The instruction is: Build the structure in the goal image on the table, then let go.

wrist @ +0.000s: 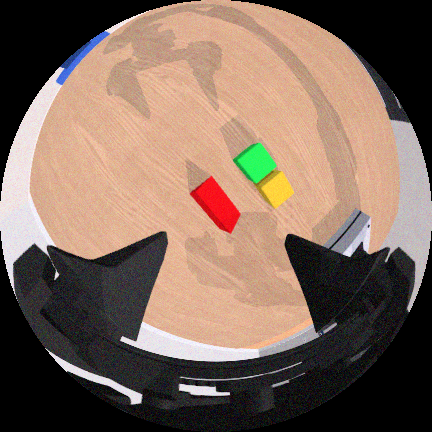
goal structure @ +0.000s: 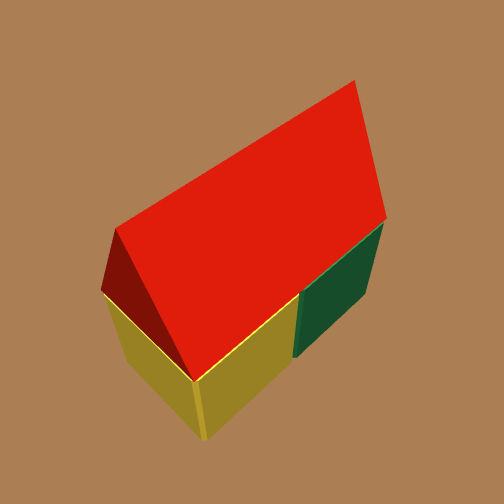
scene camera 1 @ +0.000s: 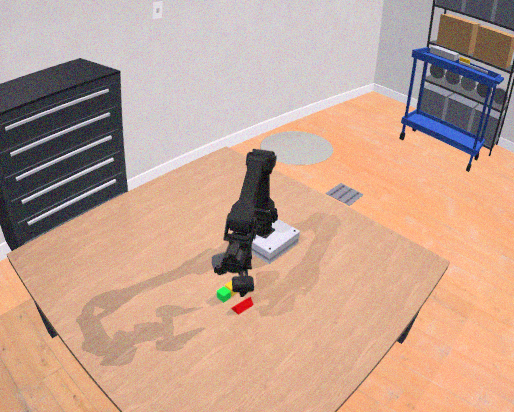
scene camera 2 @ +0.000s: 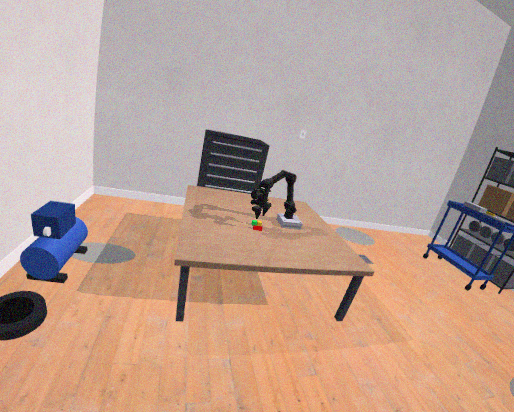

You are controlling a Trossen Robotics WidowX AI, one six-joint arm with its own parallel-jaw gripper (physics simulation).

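Places are measured from the arm's base along level axes (x down, y left, z ahead), in metres.
Pixels of known places: gripper, fingertip midpoint: (wrist: 228, 239) (scene camera 2: 259, 217); arm's base, link origin: (wrist: 354, 256) (scene camera 1: 263, 230) (scene camera 2: 288, 217).
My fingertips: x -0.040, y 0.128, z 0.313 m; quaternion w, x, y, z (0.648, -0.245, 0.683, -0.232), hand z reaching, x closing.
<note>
For each thing: its top centre in the pictures, then the offset to it from my fingertips. Level surfaces: height alone.
- green cube, top centre: (wrist: 257, 162) (scene camera 1: 223, 291) (scene camera 2: 254, 221) dx +0.062, dy -0.064, dz +0.005 m
- yellow block, top centre: (wrist: 278, 190) (scene camera 1: 232, 284) (scene camera 2: 259, 221) dx +0.062, dy -0.061, dz -0.035 m
- longer red block, top centre: (wrist: 219, 209) (scene camera 1: 241, 300) (scene camera 2: 258, 225) dx +0.066, dy +0.003, dz +0.000 m
- wooden table, surface height: dx +0.095 m
A green cube (scene camera 1: 224, 294) (scene camera 2: 254, 223) (wrist: 255, 162) rests on the table. A yellow block (scene camera 1: 229, 287) (scene camera 2: 259, 223) (wrist: 276, 190) lies against its side facing the arm's base, touching or nearly so; scene camera 1 shows it partly hidden by a finger. A longer red block (scene camera 1: 242, 305) (scene camera 2: 257, 228) (wrist: 215, 204) with a slanted end lies apart from both, beside them. My gripper (scene camera 2: 261, 216) (wrist: 228, 239) is open and empty above the table, near the blocks. In the wrist view its fingers stand wide, askew to the red block's long side.
The arm's pale base plate (scene camera 1: 276, 241) (scene camera 2: 290, 221) (wrist: 350, 235) stands on the wooden table (scene camera 1: 350, 280) (scene camera 2: 225, 250) (wrist: 100, 165), close to the blocks. A dark drawer cabinet (scene camera 1: 65, 145) (scene camera 2: 232, 162) stands behind the table. A blue cart (scene camera 1: 442, 132) (scene camera 2: 462, 262) stands off to the right.
</note>
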